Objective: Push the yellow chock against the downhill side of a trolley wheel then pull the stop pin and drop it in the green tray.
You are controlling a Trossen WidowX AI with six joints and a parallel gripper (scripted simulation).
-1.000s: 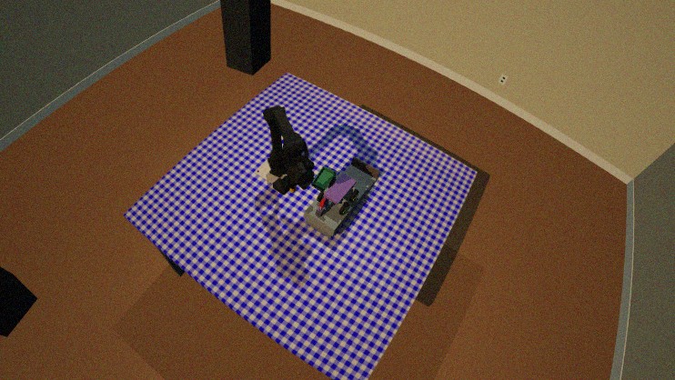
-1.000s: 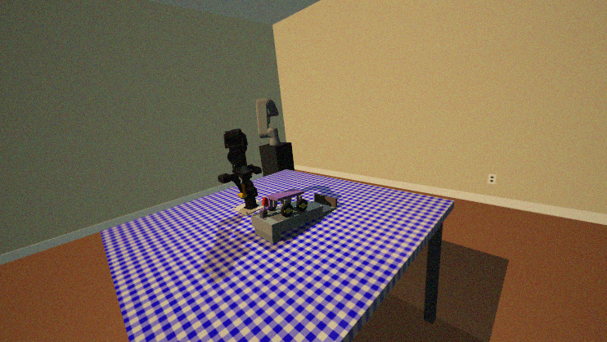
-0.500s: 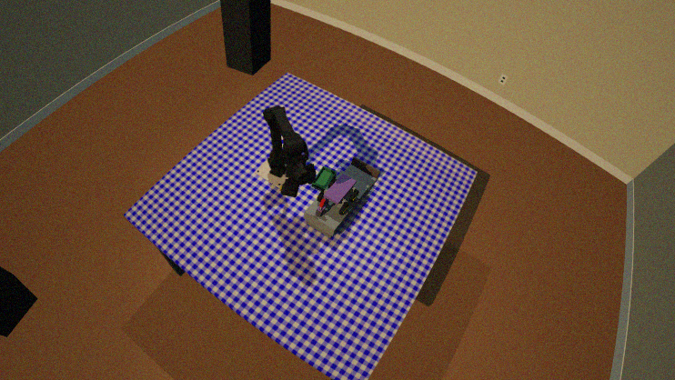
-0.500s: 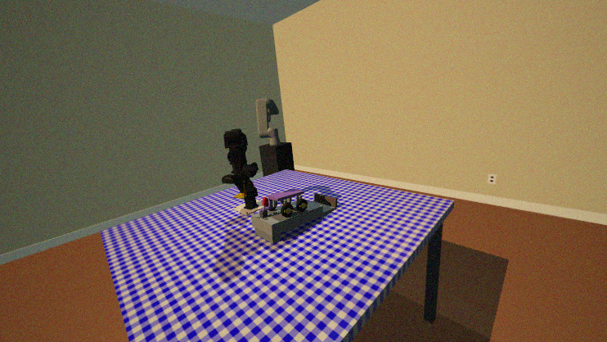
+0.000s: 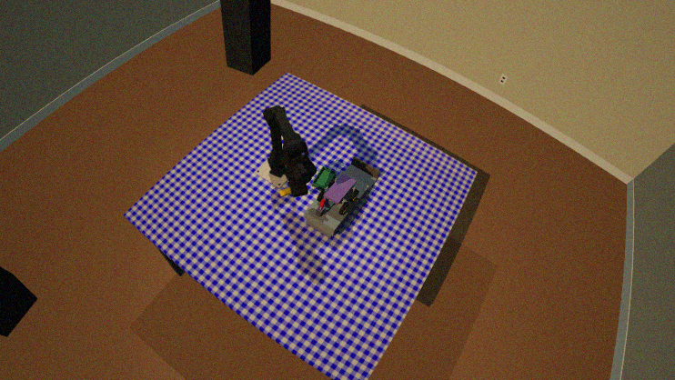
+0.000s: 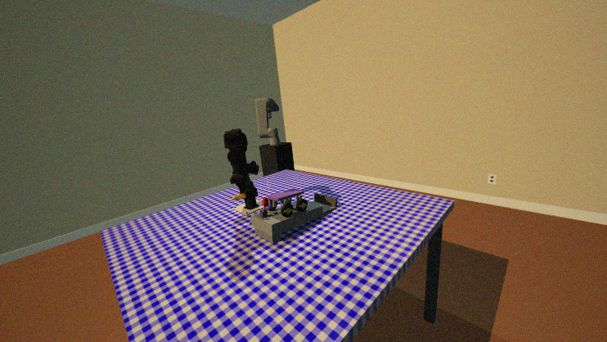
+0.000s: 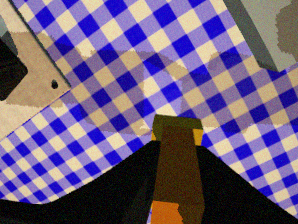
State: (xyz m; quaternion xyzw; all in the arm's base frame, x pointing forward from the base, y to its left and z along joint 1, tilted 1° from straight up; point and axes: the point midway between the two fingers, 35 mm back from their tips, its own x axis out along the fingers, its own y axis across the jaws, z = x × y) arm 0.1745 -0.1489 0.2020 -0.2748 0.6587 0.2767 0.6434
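Now: the yellow chock 2 cm behind my gripper tip, 2 cm to the right of it and 1 cm below it. The rest, counted from my gripper tip: grey ramp (16 cm ahead, 11 cm to the left, 13 cm below); purple trolley (16 cm ahead, 10 cm to the left, 6 cm below); red-headed stop pin (13 cm ahead, 4 cm below).
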